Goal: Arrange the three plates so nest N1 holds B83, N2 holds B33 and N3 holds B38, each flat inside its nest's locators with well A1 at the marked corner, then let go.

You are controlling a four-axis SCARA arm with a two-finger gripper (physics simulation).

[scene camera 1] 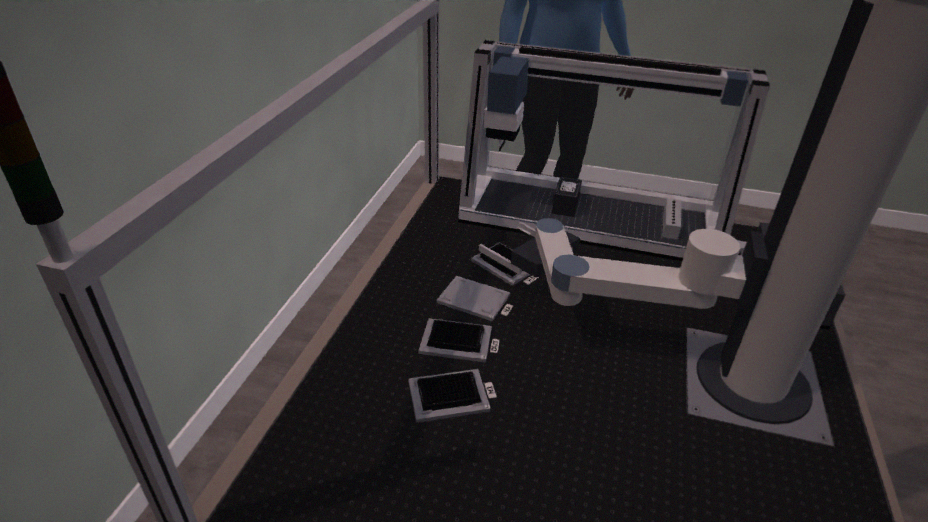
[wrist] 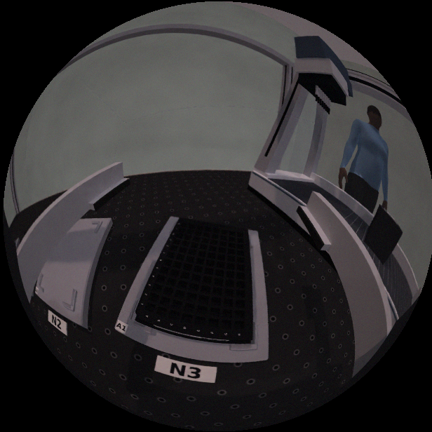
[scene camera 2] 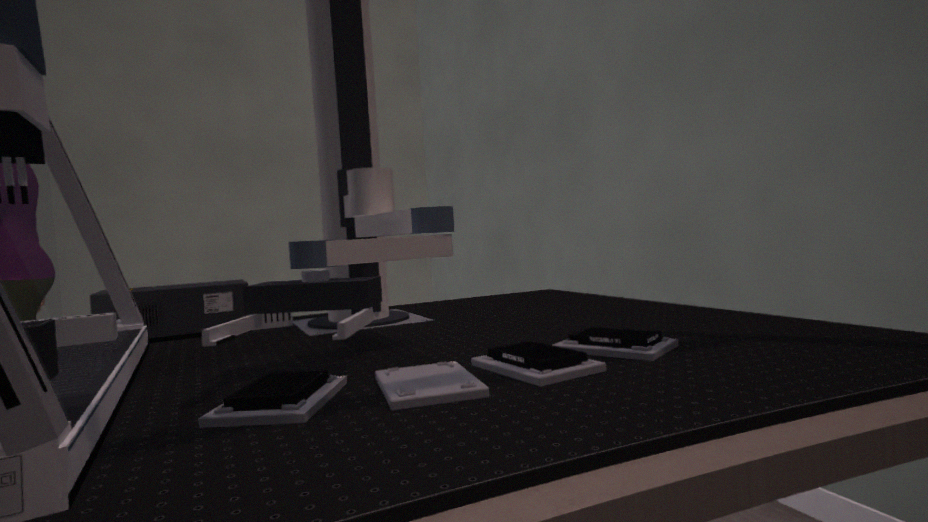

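Observation:
My gripper is open and empty, its fingers spread wide above the N3 end of the row. A black plate sits in nest N3 and looks flat; an A1 mark shows at the nest's lower left corner in the wrist view. Nest N2 is empty. A second black plate sits in the OUT nest. A third sits in nest N1. Plate codes are unreadable.
A gantry machine stands beyond N3, beside a finger in the wrist view. The arm's column rises from a base plate to the right. A guard rail runs along the left. A person stands behind the gantry.

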